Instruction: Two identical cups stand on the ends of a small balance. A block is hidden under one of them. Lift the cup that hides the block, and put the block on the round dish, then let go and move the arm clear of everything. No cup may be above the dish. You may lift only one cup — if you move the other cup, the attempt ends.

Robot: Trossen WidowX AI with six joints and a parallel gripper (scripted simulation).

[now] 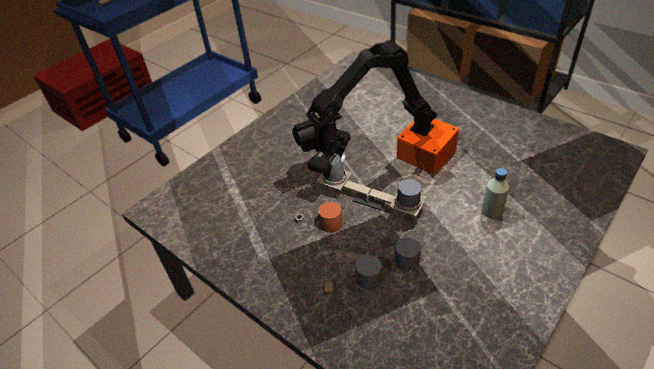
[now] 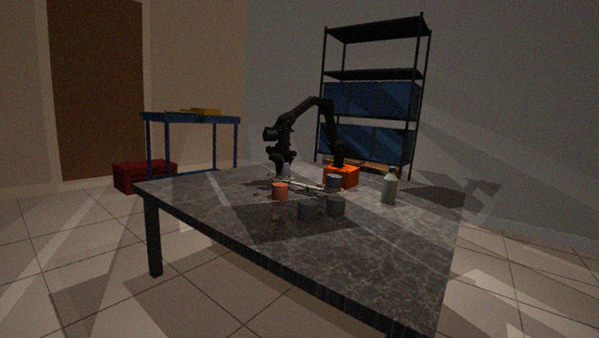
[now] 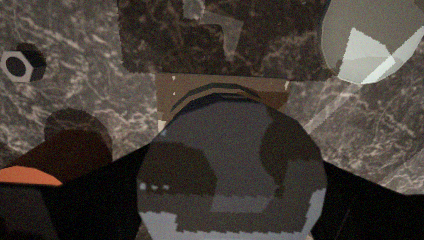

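The green block lies 10 mm below my gripper tip. Round my gripper tip: blue-grey cup (50 mm behind, 280 mm to the left); then orange-red cup (150 mm ahead, 90 mm to the left, 50 mm below); then pale round dish (120 mm behind, 100 mm to the right, 80 mm below).
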